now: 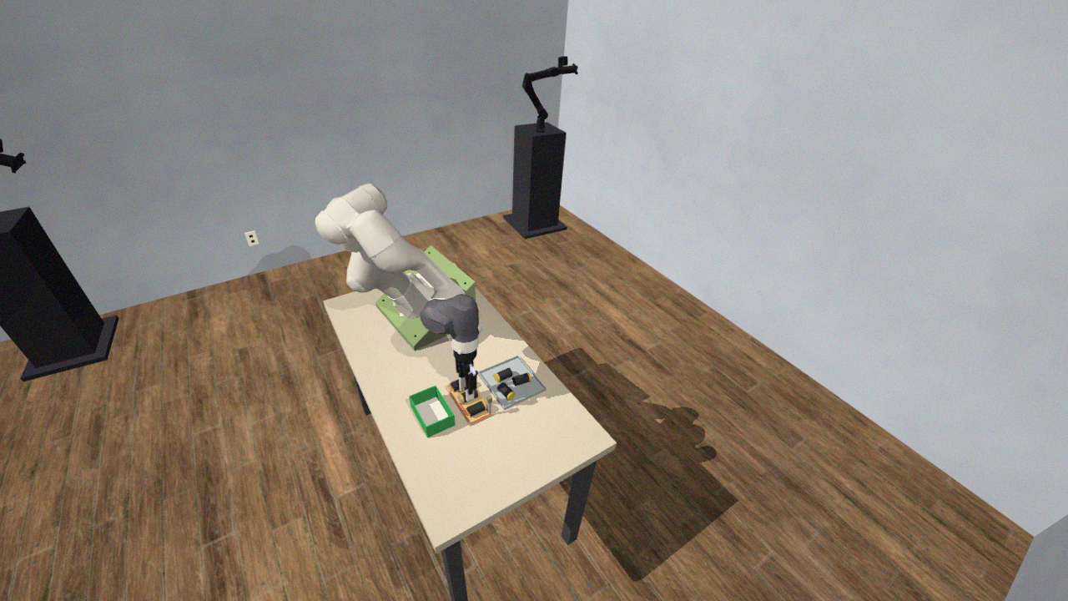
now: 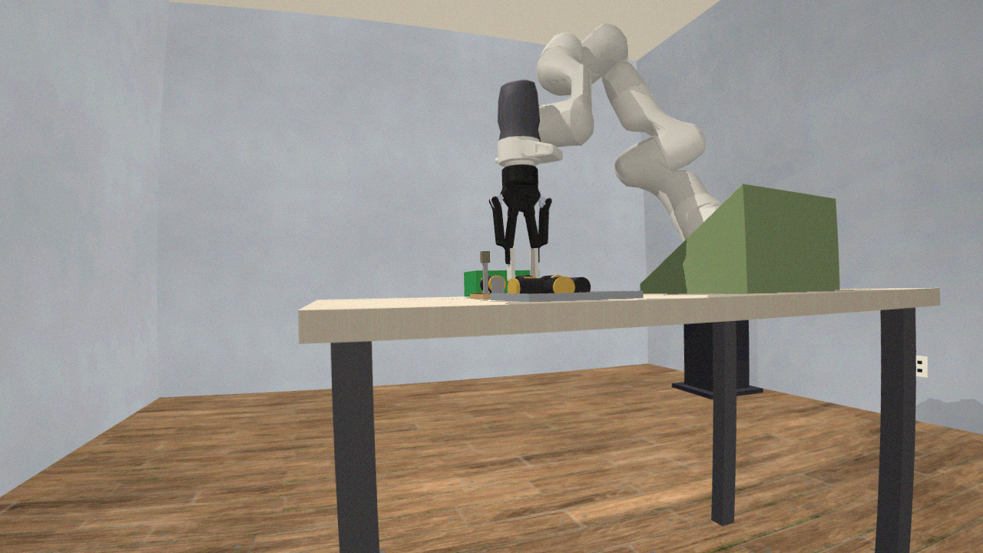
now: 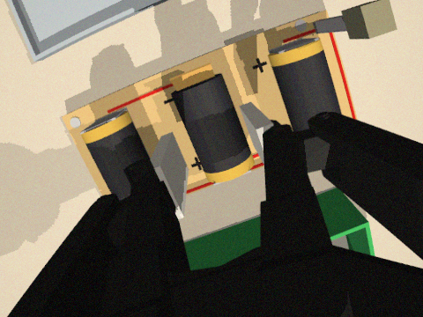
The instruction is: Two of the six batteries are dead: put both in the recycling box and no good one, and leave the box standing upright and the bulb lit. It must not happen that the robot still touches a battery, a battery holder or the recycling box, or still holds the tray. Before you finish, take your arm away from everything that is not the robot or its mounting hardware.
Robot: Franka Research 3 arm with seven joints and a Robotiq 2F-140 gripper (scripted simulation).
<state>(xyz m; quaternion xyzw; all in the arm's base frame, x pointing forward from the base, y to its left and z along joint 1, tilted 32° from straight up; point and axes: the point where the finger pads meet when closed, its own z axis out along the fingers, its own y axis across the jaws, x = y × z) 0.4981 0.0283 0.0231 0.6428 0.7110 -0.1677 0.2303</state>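
Right now my hand is 60 mm above the battery holder. The rest, counted from my hand: green recycling box 10 mm ahead, 130 mm to the right, 50 mm below; grey tray 10 mm behind, 180 mm to the left, 60 mm below; bulb post 90 mm ahead, 50 mm to the left, 30 mm below.
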